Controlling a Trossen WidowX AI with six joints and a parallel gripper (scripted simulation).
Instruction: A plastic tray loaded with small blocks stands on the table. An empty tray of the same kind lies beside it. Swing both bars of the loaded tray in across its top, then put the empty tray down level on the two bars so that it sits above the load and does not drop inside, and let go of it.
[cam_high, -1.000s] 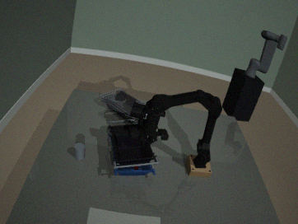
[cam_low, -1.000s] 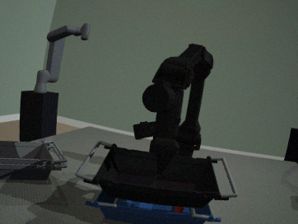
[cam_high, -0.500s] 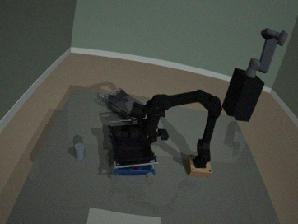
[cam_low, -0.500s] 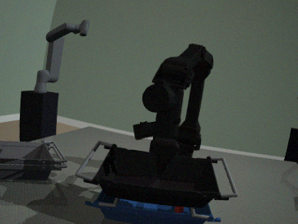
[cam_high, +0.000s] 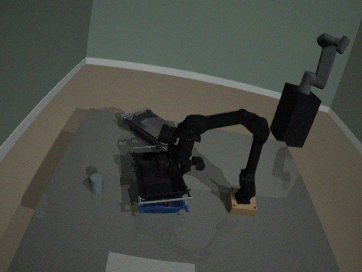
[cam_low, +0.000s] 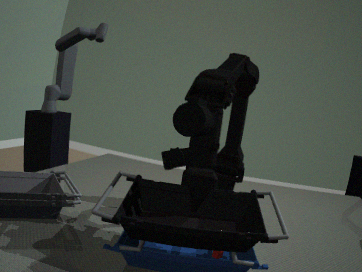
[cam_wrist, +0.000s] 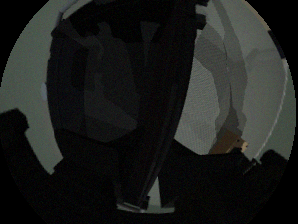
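My gripper tip is now 7 cm short of the black tray, 1 cm to the right of it and 2 cm below it. From my gripper tip the other things lie so: red block 3 cm ahead, 7 cm to the left, 8 cm below.
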